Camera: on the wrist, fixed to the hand. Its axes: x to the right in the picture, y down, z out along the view.
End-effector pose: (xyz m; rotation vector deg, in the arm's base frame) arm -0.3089 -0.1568 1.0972 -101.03 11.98 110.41
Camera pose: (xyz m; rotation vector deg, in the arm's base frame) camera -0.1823 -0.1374 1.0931 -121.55 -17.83 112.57
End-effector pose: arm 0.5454 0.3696 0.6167 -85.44 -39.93 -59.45
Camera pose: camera 0.4597 0.2819 0.6539 -104.66 -26.24 -79.17
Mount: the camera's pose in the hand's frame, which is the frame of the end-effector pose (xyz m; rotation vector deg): 0.0064 -0.0747 -0.1039 -27.58 4.88 -4.03
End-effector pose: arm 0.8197 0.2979 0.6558 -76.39 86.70 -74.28
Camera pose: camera 0.7379 0.3174 0.7525 -94.88 110.89 -61.76
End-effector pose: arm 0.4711 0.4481 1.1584 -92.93 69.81 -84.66
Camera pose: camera 0.3859 0.4847 1.2468 -111.11 96.07 -78.77
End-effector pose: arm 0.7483 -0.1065 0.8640 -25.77 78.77 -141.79
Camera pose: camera 0.6948 0.0092 0.8768 -28.66 116.27 -127.22
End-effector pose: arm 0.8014 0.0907 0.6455 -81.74 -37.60 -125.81
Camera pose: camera 0.6805 0.0865 0.6032 -87.90 -8.54 -147.28
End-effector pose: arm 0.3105 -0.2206 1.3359 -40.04 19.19 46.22
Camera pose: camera 0.3694 -0.3245 1.2896 -68.25 10.91 45.76
